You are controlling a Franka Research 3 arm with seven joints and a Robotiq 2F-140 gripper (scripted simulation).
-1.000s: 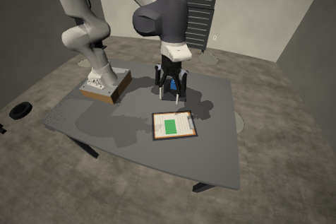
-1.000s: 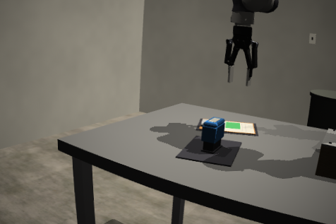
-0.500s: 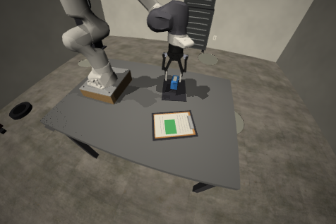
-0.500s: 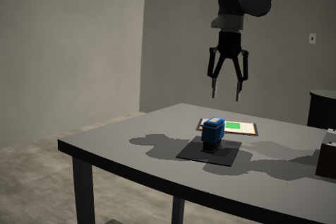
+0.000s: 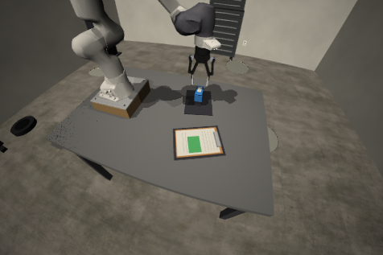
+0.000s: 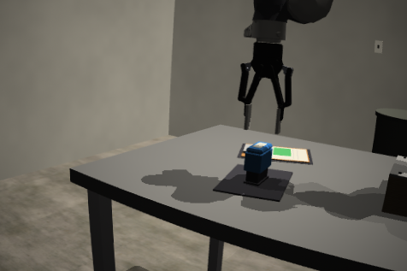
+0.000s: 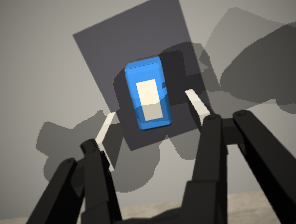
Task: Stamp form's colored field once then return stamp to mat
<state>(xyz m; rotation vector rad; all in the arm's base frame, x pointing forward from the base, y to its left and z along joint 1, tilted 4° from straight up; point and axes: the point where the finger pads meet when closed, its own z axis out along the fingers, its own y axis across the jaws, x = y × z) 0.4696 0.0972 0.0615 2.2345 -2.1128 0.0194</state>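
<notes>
The blue stamp is 12 cm below my hand. Round my hand: form (5 cm ahead, 30 cm to the right, 16 cm below); dark mat (17 cm below).
</notes>
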